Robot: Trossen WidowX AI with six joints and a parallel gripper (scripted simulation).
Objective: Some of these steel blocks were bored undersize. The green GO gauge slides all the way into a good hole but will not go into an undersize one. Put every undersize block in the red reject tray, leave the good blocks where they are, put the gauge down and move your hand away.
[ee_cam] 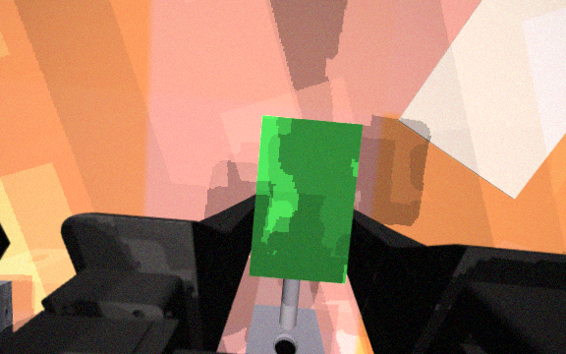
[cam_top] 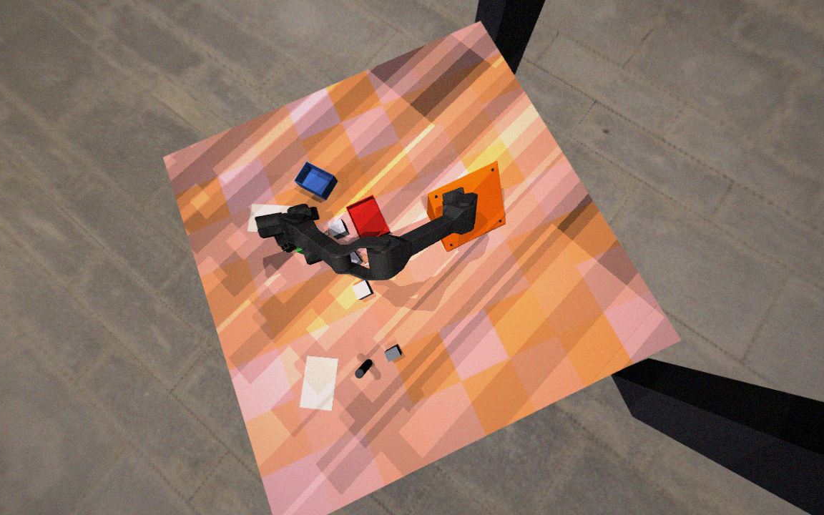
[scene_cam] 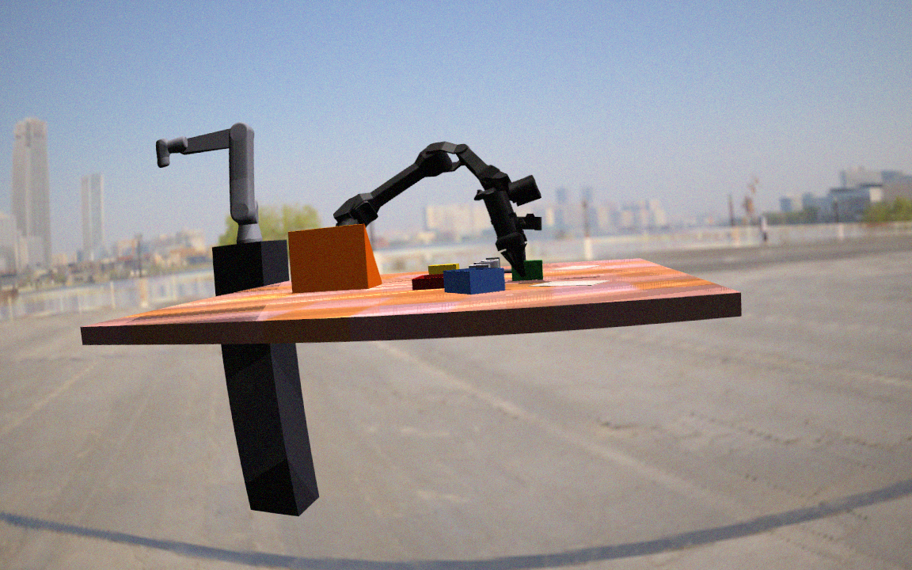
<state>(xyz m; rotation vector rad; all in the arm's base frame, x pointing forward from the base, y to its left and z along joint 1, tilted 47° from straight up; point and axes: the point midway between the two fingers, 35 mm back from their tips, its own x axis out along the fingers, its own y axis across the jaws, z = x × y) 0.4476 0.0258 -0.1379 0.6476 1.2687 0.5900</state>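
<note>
My gripper tip is now 19 cm past the yellow gauge, 14 cm to the right of it and 1 cm below it. The rest, counted from my gripper tip: green GO gauge: 2 cm behind, 1 cm above; then red reject tray: 20 cm behind, 1 cm below; then blue bin: 20 cm to the right, 9 cm behind.
</note>
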